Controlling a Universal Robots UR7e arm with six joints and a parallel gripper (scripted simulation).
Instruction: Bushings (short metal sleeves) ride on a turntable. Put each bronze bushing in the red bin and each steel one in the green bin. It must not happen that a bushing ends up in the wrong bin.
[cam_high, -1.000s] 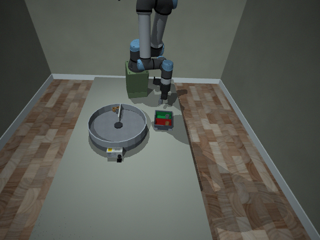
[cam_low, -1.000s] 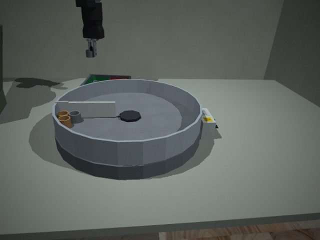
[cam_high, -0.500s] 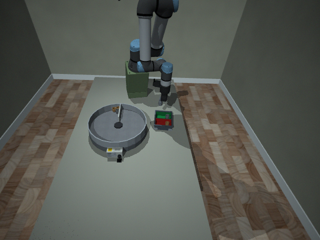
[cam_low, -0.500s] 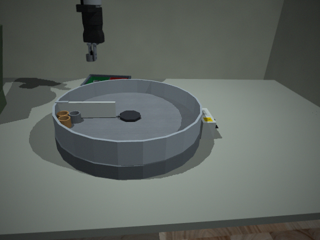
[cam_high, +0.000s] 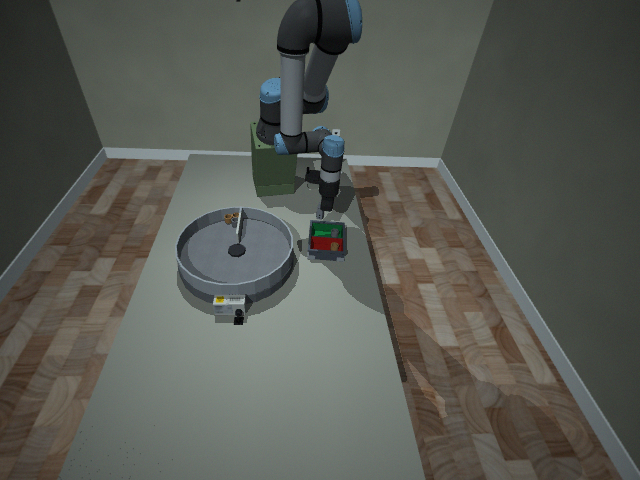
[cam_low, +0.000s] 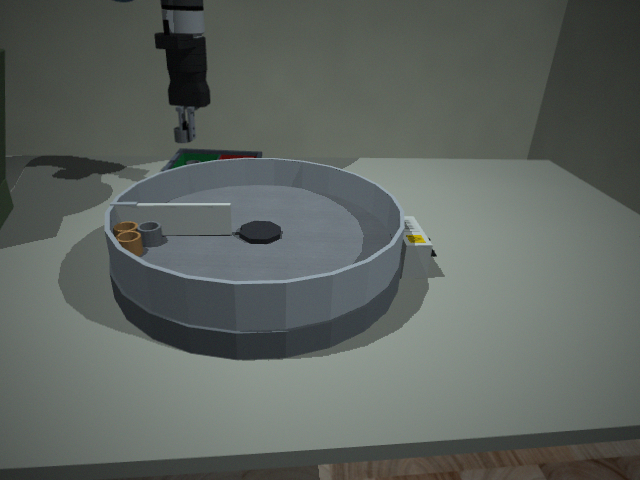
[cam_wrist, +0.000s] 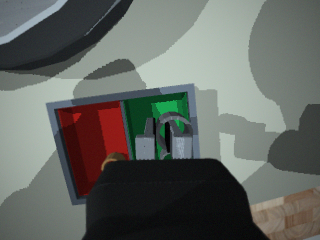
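Right now my hand is 50 mm short of the bin, 30 mm to the right of it and 100 mm above it. From my hand the other things lie so: turntable 140 mm ahead, 320 mm to the right, 70 mm below.
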